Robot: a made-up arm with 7 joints. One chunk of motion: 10 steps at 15 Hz.
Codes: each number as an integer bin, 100 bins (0 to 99) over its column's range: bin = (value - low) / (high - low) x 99, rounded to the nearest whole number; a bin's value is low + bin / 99 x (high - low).
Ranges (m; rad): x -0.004..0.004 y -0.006..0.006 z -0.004..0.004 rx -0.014..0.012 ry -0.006..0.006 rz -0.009..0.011
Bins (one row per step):
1: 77 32 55 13 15 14
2: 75 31 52 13 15 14
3: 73 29 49 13 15 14
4: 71 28 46 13 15 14
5: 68 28 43 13 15 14
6: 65 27 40 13 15 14
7: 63 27 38 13 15 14
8: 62 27 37 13 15 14
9: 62 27 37 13 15 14
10: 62 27 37 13 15 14
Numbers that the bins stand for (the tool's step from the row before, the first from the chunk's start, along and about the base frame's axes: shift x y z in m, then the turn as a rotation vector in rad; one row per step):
1: 0.00222 -0.00212 0.00044 -0.01059 -0.00418 -0.00617
2: 0.00206 -0.00224 0.00020 -0.01059 -0.00418 -0.00617
3: 0.00190 -0.00248 -0.00004 -0.01059 -0.00418 -0.00617
4: 0.00174 -0.00261 -0.00028 -0.01059 -0.00418 -0.00617
5: 0.00149 -0.00261 -0.00053 -0.01059 -0.00418 -0.00617
6: 0.00125 -0.00273 -0.00077 -0.01059 -0.00418 -0.00617
7: 0.00109 -0.00273 -0.00093 -0.01059 -0.00418 -0.00617
8: 0.00101 -0.00273 -0.00101 -0.01059 -0.00418 -0.00617
9: 0.00101 -0.00273 -0.00101 -0.01059 -0.00418 -0.00617
10: 0.00101 -0.00273 -0.00101 -0.01059 -0.00418 -0.00617

